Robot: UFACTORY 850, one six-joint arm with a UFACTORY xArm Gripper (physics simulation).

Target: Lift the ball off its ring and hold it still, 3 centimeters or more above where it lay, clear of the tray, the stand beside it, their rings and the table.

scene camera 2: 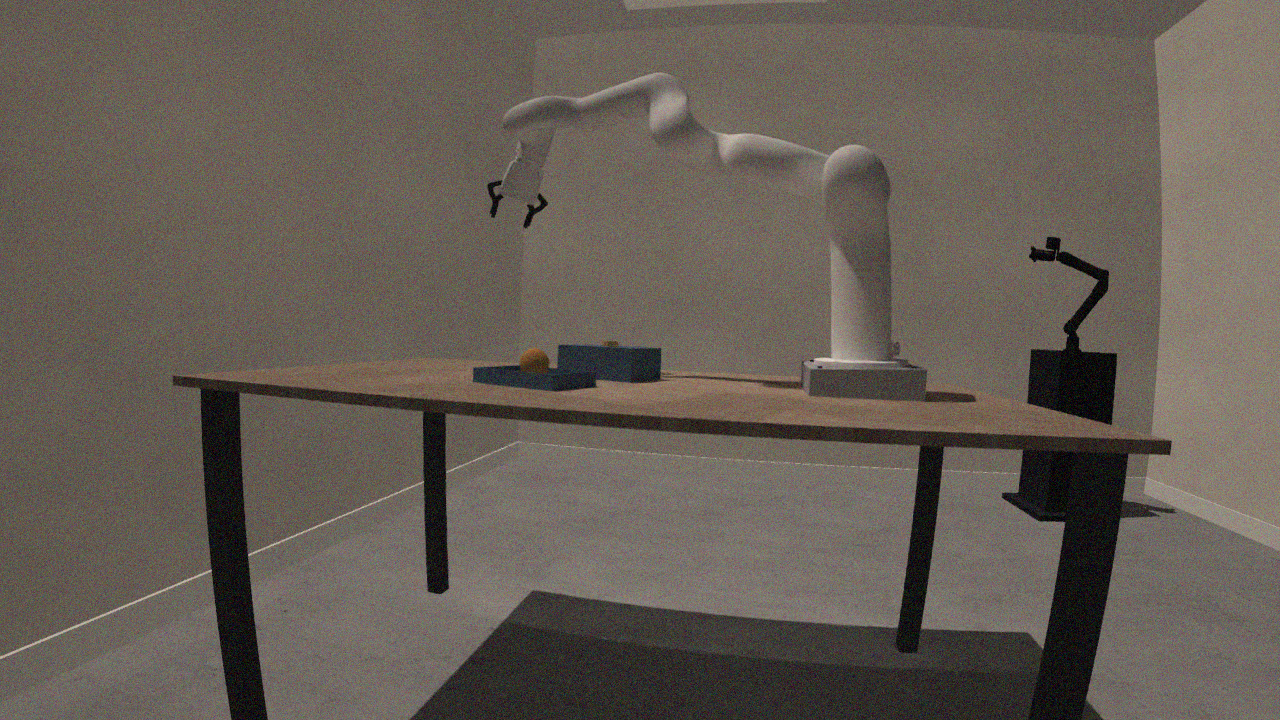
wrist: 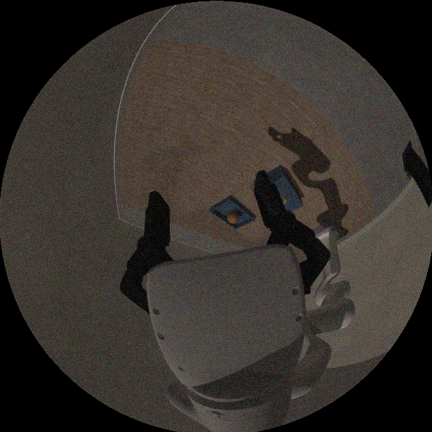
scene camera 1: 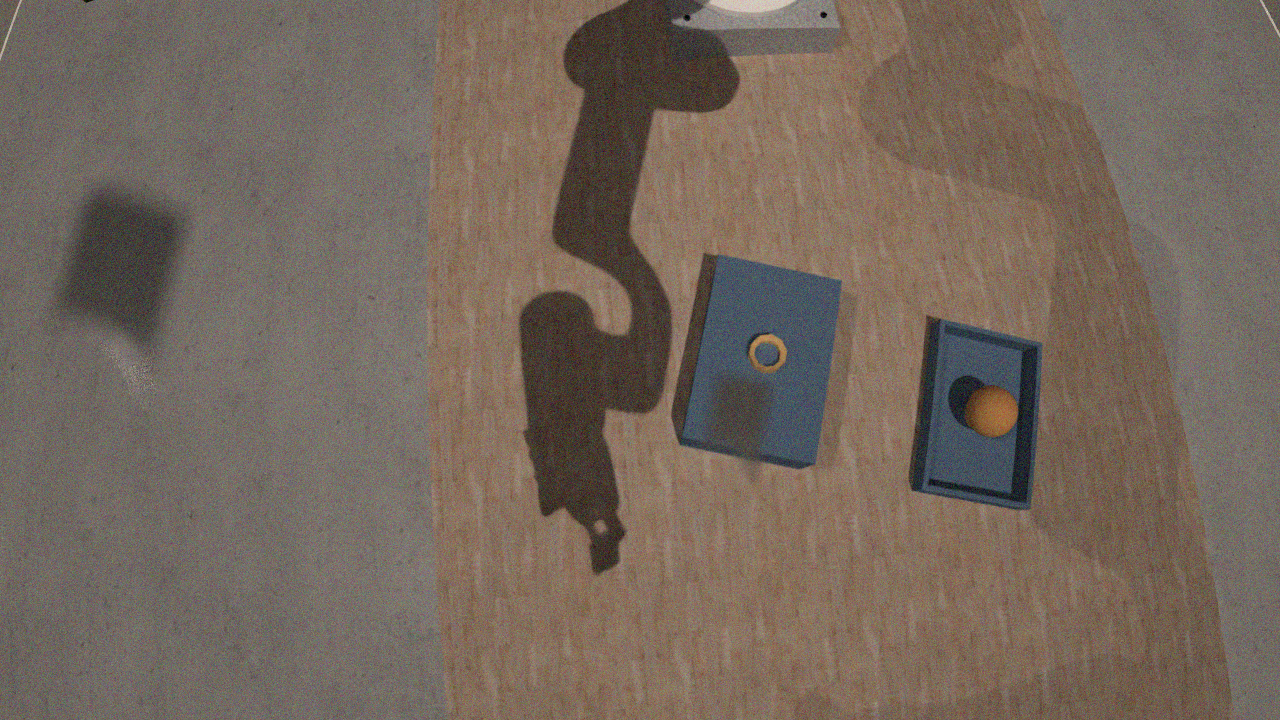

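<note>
An orange ball (scene camera 1: 991, 411) (scene camera 2: 534, 360) (wrist: 233, 218) sits inside the shallow blue tray (scene camera 1: 973, 501) (scene camera 2: 559, 381) (wrist: 220, 203); the ring under it is hidden. Beside the tray, the taller blue stand (scene camera 1: 774, 295) (scene camera 2: 608, 362) (wrist: 295, 196) bears a small orange ring (scene camera 1: 752, 353) (scene camera 2: 610, 343) on its top. My gripper (scene camera 2: 510, 221) (wrist: 208, 188) is open with nothing between its fingers. It hangs tilted, high above the tray and ball in scene camera 2. The gripper does not show in scene camera 1; its shadow falls left of the stand. In the wrist view, a finger covers part of the stand.
The wooden table (scene camera 1: 554, 644) (scene camera 2: 716, 416) (wrist: 200, 100) bears the tray and stand. The grey arm base (scene camera 1: 769, 40) (scene camera 2: 863, 380) is at the table's other end. A black pedestal (scene camera 2: 1069, 385) with a small black arm (scene camera 2: 1087, 268) stands on the floor behind the table.
</note>
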